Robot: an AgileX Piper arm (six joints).
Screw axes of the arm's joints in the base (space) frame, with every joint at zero. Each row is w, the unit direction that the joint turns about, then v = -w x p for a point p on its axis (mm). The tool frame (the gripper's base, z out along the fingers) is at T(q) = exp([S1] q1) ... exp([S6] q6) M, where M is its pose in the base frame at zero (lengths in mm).
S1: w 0 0 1 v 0 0 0
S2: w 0 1 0 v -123 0 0
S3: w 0 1 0 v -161.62 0 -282.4
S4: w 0.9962 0 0.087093 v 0 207.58 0
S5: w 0 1 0 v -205.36 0 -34.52
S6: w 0.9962 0 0.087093 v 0 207.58 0
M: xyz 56.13 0 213.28 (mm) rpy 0 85.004 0 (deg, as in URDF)
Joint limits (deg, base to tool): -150..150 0..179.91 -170..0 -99.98..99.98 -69.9..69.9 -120..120
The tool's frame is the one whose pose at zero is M.
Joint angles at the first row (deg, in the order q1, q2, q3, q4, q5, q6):
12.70 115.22 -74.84 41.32 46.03 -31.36
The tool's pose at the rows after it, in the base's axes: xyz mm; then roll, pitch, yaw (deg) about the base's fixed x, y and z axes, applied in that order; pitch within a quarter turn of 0, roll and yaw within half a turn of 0:
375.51, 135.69, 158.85, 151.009, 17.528, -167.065
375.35, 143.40, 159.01, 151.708, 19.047, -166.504
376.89, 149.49, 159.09, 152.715, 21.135, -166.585
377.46, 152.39, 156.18, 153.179, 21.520, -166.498
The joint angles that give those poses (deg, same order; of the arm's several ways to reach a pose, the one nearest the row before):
13.56 115.22 -74.83 42.58 45.40 -32.14
14.84 115.22 -74.83 42.72 43.51 -32.38
15.92 115.25 -74.84 42.87 40.74 -32.51
16.42 115.68 -74.83 42.84 39.66 -32.51

